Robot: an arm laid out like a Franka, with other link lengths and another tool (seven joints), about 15 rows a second.
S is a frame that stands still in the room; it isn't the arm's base.
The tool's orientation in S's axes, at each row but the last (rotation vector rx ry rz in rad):
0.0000 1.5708 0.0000
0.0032 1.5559 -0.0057
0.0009 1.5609 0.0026
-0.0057 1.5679 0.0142
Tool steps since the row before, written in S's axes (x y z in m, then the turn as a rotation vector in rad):
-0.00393 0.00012 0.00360 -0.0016 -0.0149 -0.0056
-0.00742 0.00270 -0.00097 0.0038 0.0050 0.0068
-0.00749 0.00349 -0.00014 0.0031 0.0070 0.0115
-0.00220 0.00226 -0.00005 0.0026 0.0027 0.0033
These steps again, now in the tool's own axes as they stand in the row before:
-0.00360 0.00012 -0.00393 0.0056 -0.0149 -0.0016
0.00086 0.00266 -0.00745 -0.0068 0.0050 0.0039
0.00007 0.00350 -0.00749 -0.0115 0.0070 0.0032
0.00006 0.00229 -0.00217 -0.0033 0.0027 0.0026

